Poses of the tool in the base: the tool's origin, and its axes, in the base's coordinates. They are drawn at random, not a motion.
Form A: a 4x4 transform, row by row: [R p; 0 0 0 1], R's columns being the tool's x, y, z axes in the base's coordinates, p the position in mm. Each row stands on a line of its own.
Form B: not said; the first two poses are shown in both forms.
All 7 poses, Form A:
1:
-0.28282 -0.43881 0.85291 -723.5
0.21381 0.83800 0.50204 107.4
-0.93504 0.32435 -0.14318 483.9
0 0 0 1
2:
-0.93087 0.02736 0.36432 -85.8
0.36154 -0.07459 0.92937 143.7
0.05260 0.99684 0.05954 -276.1
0 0 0 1
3:
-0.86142 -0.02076 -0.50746 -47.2
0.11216 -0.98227 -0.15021 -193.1
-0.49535 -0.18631 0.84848 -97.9
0 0 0 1
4:
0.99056 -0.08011 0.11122 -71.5
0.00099 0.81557 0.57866 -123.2
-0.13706 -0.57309 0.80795 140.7
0 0 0 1
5:
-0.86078 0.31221 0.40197 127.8
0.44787 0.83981 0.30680 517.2
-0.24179 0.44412 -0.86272 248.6
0 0 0 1
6:
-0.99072 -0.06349 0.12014 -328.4
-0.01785 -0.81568 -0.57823 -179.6
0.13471 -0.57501 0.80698 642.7
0 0 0 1
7:
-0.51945 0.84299 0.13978 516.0
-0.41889 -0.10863 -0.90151 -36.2
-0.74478 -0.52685 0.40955 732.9
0 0 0 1
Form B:
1: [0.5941 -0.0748 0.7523 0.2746 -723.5 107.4 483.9]
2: [0.1163 0.1451 0.6702 0.7185 -85.8 143.7 -276.1]
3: [0.0346 -0.2609 -0.0876 0.9608 -47.2 -193.1 -97.9]
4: [0.9505 -0.3029 0.0653 0.0213 -71.5 -123.2 140.7]
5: [0.1705 0.2013 0.9438 0.1989 127.8 517.2 248.6]
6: [0.0120 0.0670 -0.3033 0.9504 -328.4 -179.6 642.7]
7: [0.4420 0.2119 0.5003 -0.7137 516.0 -36.2 732.9]
